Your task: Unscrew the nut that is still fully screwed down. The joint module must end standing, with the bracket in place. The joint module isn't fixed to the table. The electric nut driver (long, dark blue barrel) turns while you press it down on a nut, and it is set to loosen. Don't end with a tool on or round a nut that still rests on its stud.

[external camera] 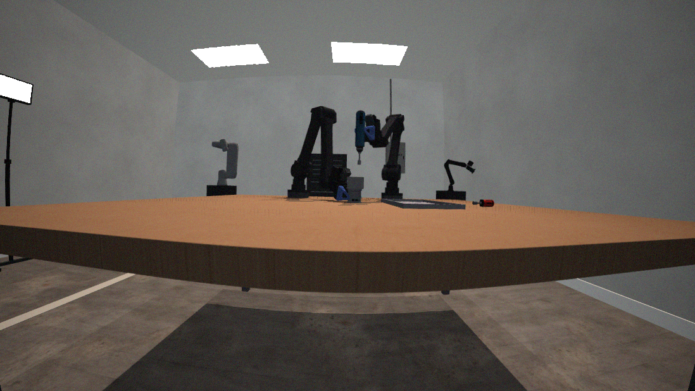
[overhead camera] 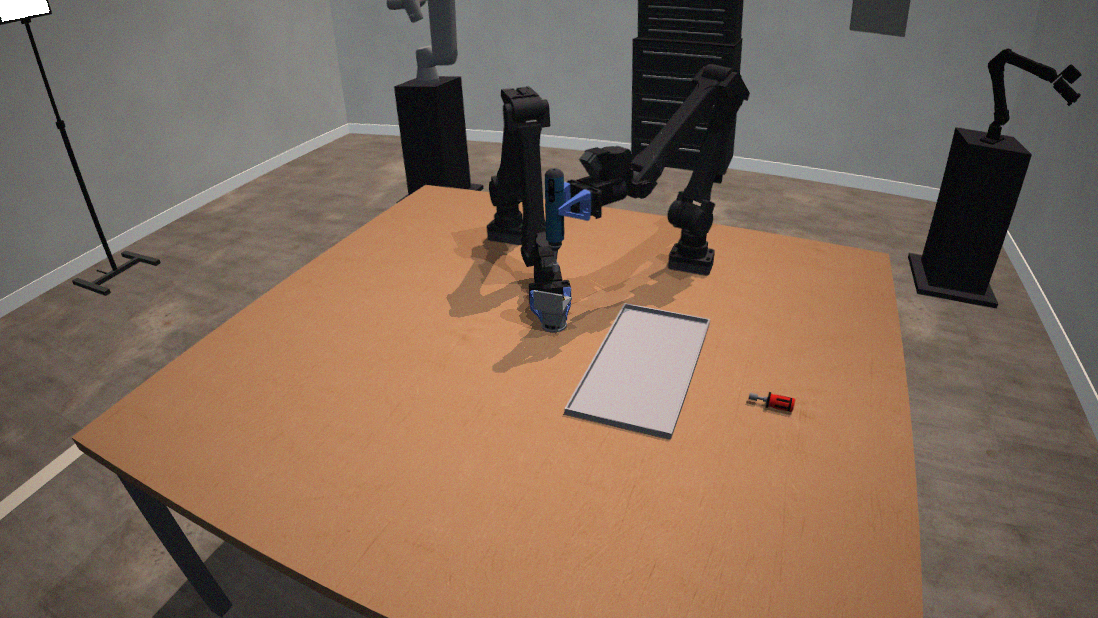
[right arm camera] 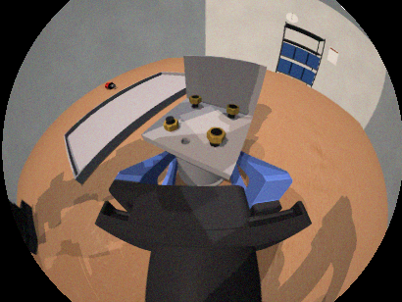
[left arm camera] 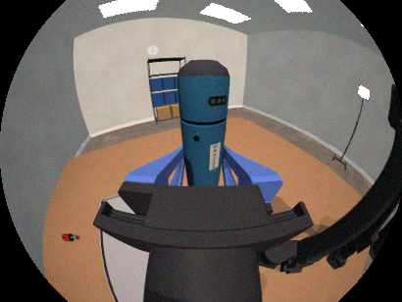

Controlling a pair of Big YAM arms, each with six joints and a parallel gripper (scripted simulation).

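Now: the joint module 1 cm above my right hand. Round my right hand: flat grey tray (8 cm ahead, 25 cm to the left, 2 cm below); then red-handled tool (13 cm ahead, 54 cm to the left, 1 cm below); then grey bracket (5 cm above).
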